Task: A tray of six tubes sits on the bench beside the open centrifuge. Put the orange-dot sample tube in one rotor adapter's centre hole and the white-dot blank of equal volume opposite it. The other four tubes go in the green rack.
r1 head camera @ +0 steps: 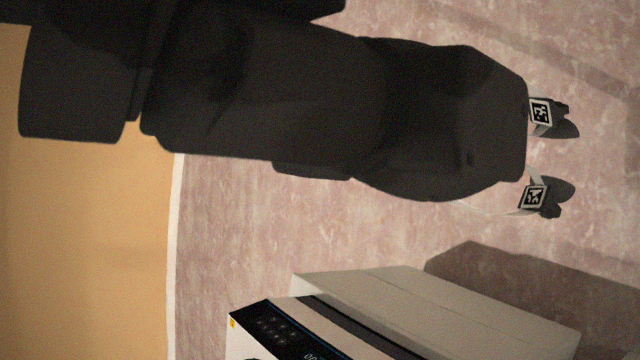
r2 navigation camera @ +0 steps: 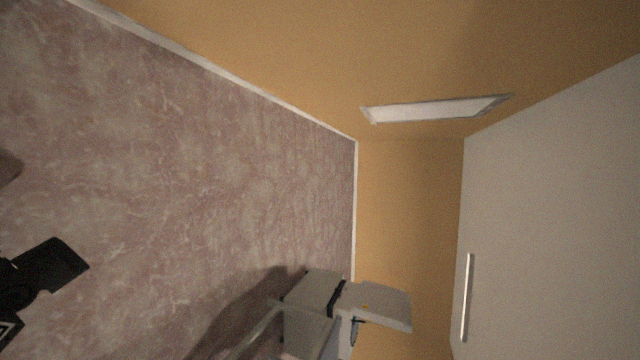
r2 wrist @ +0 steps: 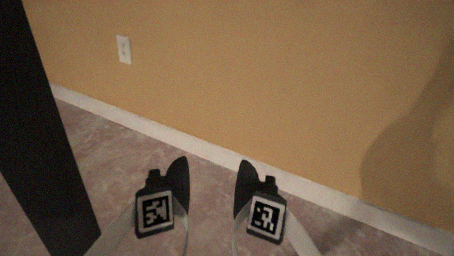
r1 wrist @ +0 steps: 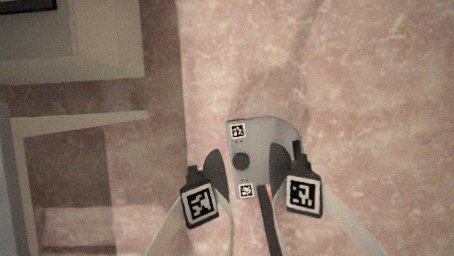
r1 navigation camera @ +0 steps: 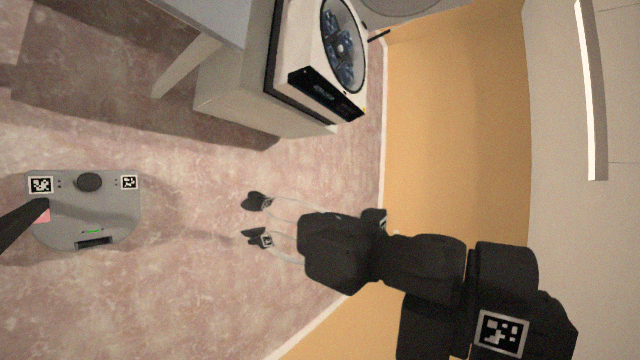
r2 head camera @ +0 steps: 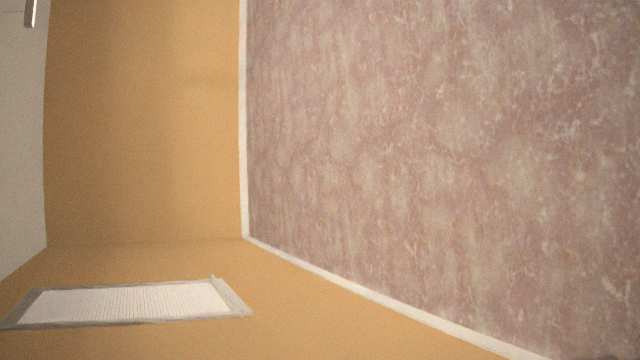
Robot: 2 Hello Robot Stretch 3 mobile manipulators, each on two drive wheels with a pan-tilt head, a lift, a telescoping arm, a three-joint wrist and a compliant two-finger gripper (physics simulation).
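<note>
The open centrifuge (r1 navigation camera: 300,55) (r2 navigation camera: 347,300) stands on a pale cabinet, with its blue rotor (r1 navigation camera: 341,48) visible in the r1 navigation view. The centrifuge's dark control panel (r1 head camera: 272,320) shows low in the r1 head view. The r1 gripper (r1 head camera: 560,157) (r1 navigation camera: 254,218) (r1 wrist: 247,167) is open and empty, out over the floor and apart from the centrifuge. The r2 gripper (r2 wrist: 212,182) is open and empty, near an orange wall. The tray, the tubes and the green rack do not show in the current views.
The pale cabinet (r1 head camera: 450,310) (r1 navigation camera: 225,90) (r1 wrist: 105,45) stands beside the blue-grey bench (r1 navigation camera: 220,20) (r1 wrist: 6,200). A bench leg (r1 navigation camera: 185,65) (r1 wrist: 80,121) juts out near it. A grey robot base (r1 navigation camera: 85,212) (r1 wrist: 257,150) is on the floor. A wall outlet (r2 wrist: 124,49) shows in the r2 wrist view.
</note>
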